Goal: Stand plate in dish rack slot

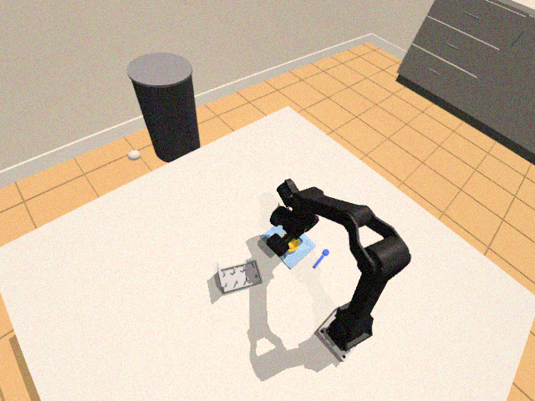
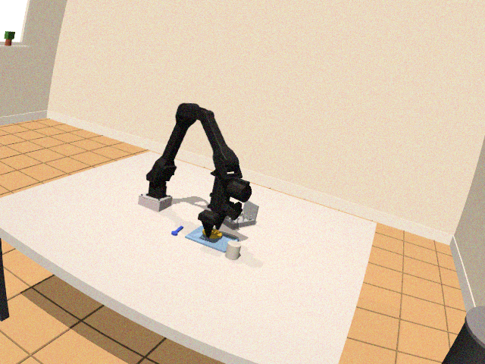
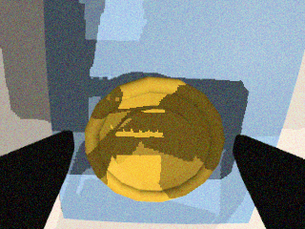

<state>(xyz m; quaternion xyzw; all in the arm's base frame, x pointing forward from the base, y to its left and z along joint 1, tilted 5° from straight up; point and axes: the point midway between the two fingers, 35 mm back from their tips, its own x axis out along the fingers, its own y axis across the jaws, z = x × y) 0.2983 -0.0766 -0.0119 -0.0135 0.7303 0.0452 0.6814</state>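
Now: the light blue mat 10 mm ahead of my gripper tip, 10 mm to the right of it and 10 mm below it. Round my gripper tip: white cup: 110 mm ahead, 80 mm to the right, 10 mm above; then yellow plate: right at my gripper tip; then blue spoon: 110 mm behind, 60 mm to the right, 10 mm below.
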